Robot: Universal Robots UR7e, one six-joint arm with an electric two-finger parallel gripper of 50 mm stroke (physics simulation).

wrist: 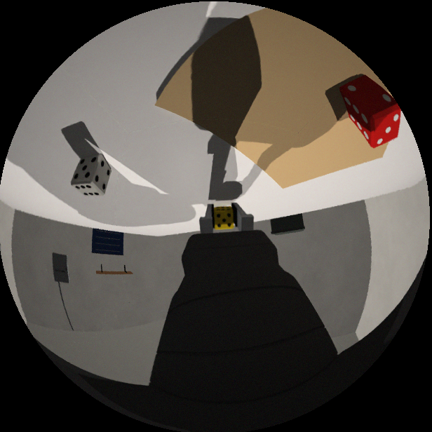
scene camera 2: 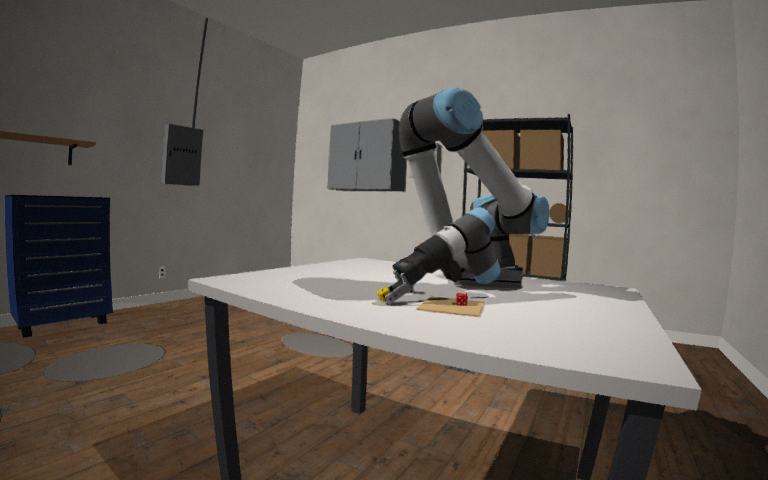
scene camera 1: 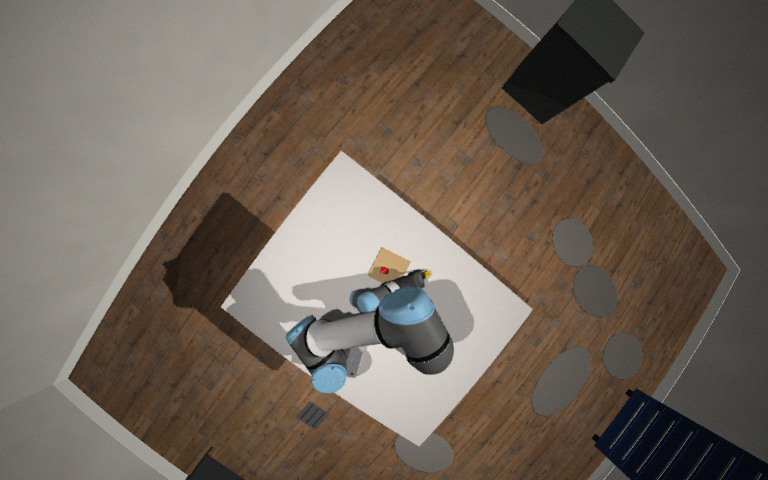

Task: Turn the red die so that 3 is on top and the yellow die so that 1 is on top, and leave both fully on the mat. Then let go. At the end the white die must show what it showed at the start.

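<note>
My gripper is tilted and shut on the yellow die, low over the white table beside the mat. The yellow die's face towards the wrist camera shows 5; its other faces are hard to read. The red die rests on the tan mat, apart from the gripper; its bright face, apparently the top, shows 3. The white die stands on the table off the mat; its bright, apparently upper face shows 6. I cannot make it out in the scene views.
The arm stands on the white table, and its shadow falls across the table and mat. In the wrist view the white die is left of the gripper and the mat above and right. A blue drawer cabinet stands away from the table.
</note>
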